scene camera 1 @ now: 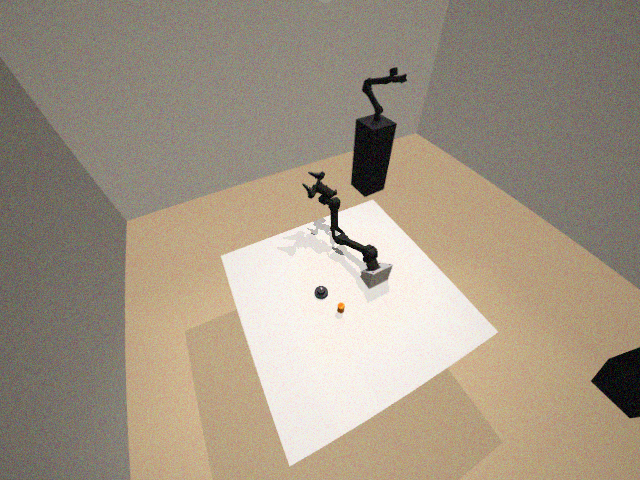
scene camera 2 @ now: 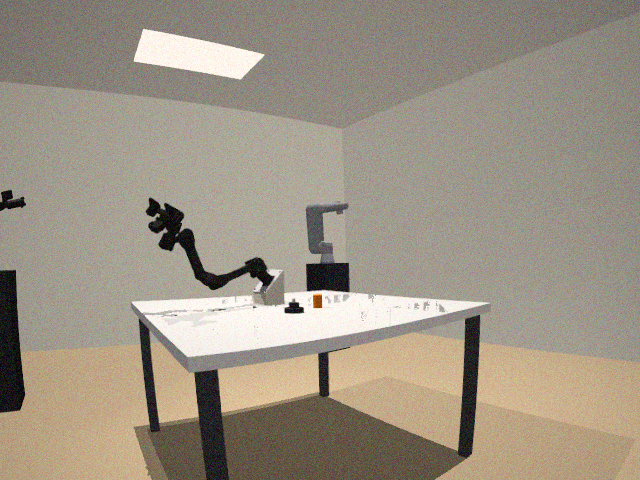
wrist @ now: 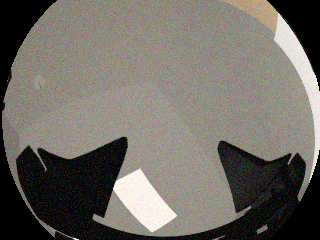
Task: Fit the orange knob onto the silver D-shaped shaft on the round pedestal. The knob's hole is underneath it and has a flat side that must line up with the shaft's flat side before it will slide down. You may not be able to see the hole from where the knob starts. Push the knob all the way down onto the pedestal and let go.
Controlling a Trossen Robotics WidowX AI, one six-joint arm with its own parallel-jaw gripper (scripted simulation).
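Gripper (scene camera 2: 157, 200), (wrist: 175, 144): mine, open, holding nothing.
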